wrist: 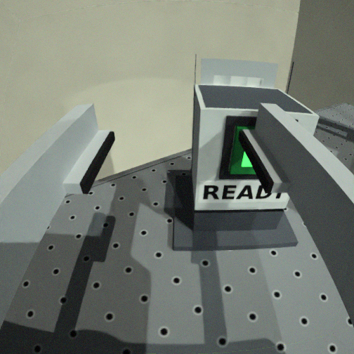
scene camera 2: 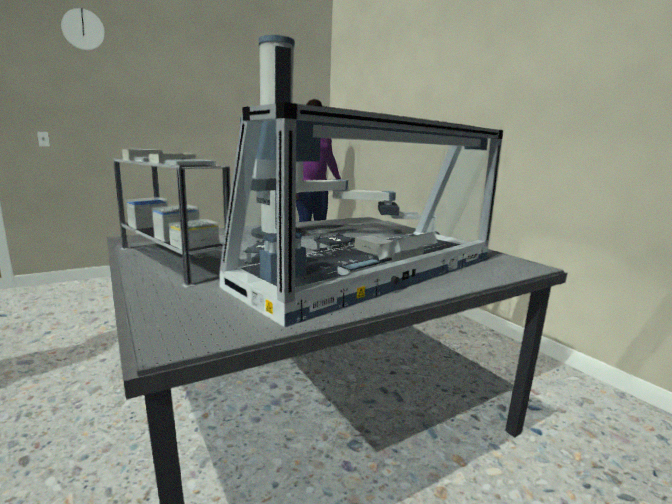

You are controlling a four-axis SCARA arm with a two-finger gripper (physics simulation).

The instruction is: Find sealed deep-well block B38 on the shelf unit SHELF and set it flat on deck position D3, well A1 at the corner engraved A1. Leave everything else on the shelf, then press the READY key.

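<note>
My gripper [scene camera 2: 416, 215] [wrist: 176, 119] is shut as far as it goes, with nothing between its fingers; they still stand apart. In the wrist view, the READY key [wrist: 238, 162] is green with a bright lit patch, on the front of a white box [wrist: 210, 165]. The right finger overlaps part of the key in this view; whether it touches cannot be told. A shelf unit [scene camera 2: 185, 233] stands at the left of scene camera 2, with low pale items on its top board. Block B38 and position D3 cannot be made out; no labels there are readable.
A framed enclosure [scene camera 2: 286, 217] stands around the arm on the table [scene camera 2: 162, 336]. Pale boxes with blue or yellow upper edges, one yellow-edged box [scene camera 2: 194, 236] among them, stand on the lower shelf. A long pale block [scene camera 2: 379, 245] lies inside the enclosure. A person [scene camera 2: 313, 203] stands behind.
</note>
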